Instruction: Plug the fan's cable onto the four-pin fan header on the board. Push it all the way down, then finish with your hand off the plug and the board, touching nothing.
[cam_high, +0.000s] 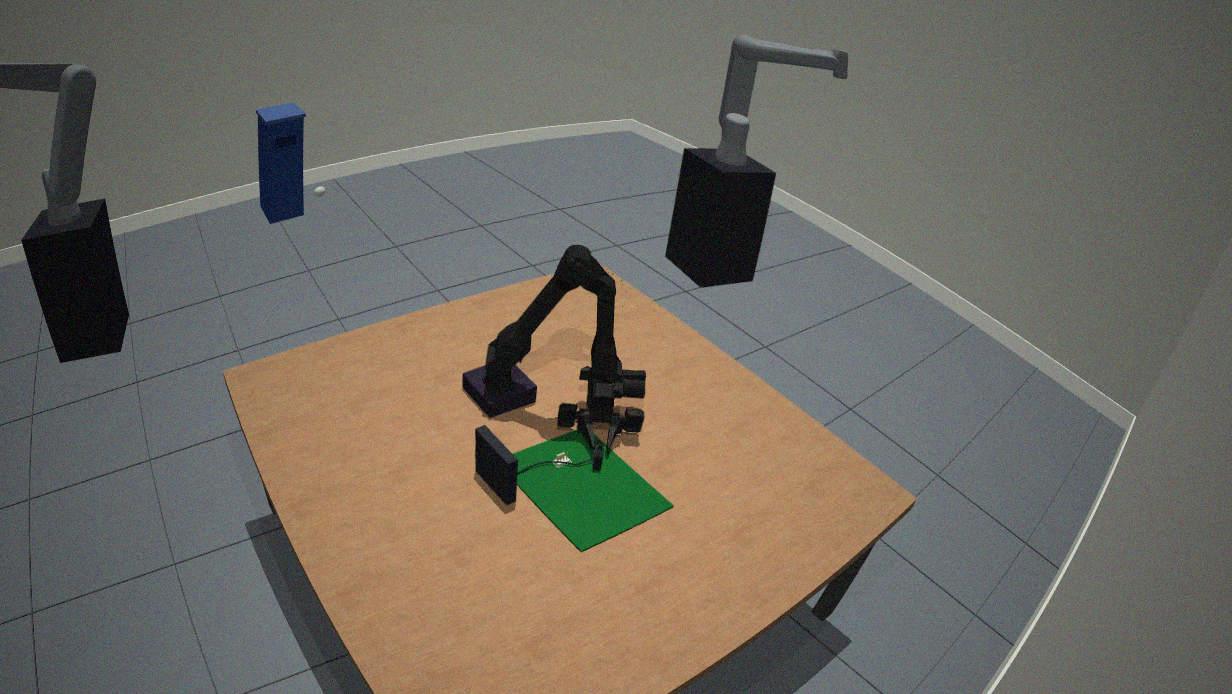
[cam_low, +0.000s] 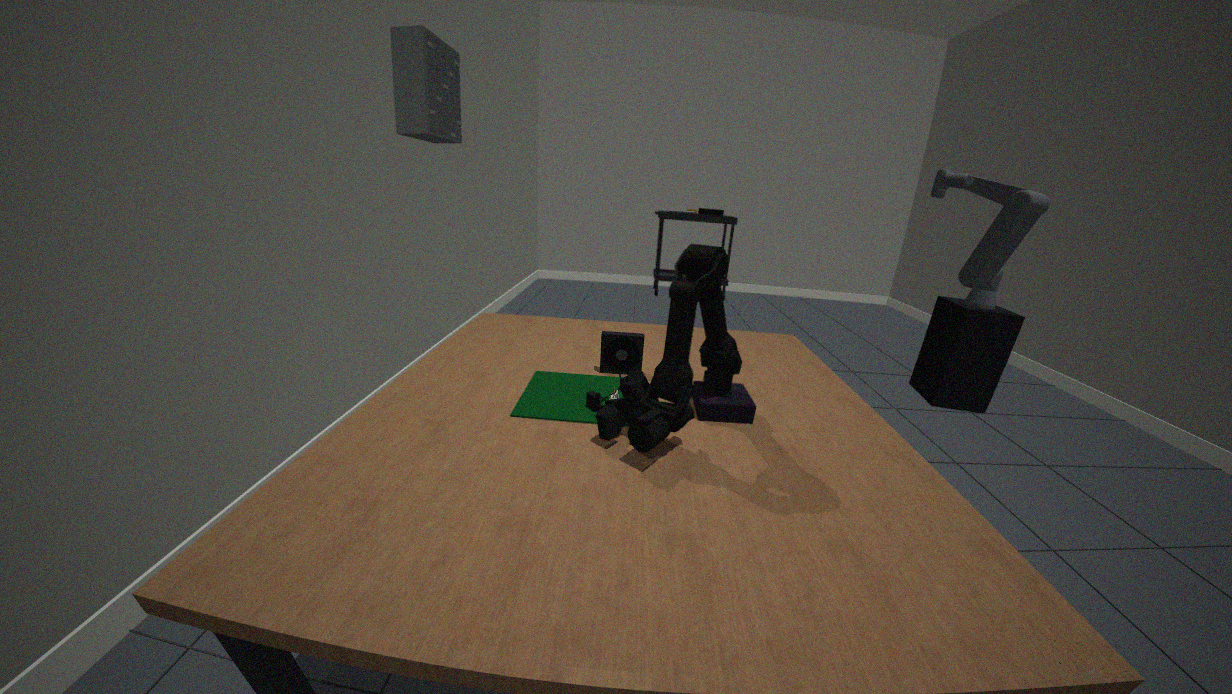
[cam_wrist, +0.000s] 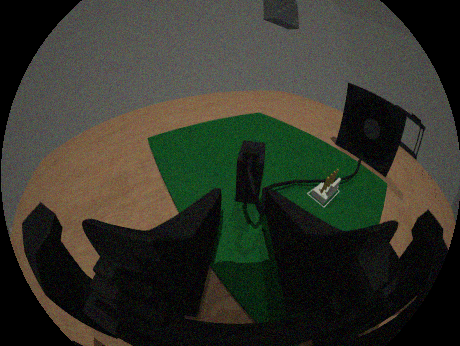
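Right now my gripper tip is 2 cm to the left of the dark plug and 2 cm short of it. Round my gripper tip: white four-pin header: 9 cm to the right, 3 cm below, 1 cm behind; green board: 7 cm to the right, 7 cm ahead, 4 cm below; black square fan: 24 cm to the right, 3 cm above, 1 cm ahead.
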